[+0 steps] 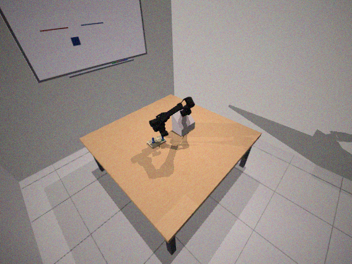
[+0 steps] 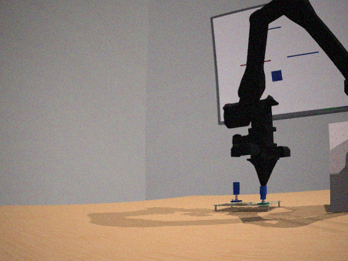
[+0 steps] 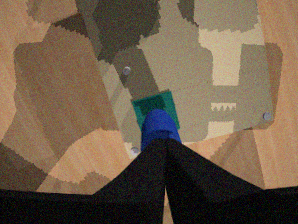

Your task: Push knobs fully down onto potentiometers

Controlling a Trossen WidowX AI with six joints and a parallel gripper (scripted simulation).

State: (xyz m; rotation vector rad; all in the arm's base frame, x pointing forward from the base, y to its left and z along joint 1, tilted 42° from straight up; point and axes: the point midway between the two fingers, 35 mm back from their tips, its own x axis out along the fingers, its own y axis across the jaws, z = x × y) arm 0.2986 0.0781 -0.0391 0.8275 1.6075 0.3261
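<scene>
Now: the green potentiometer 30 mm below my gripper tip.
</scene>
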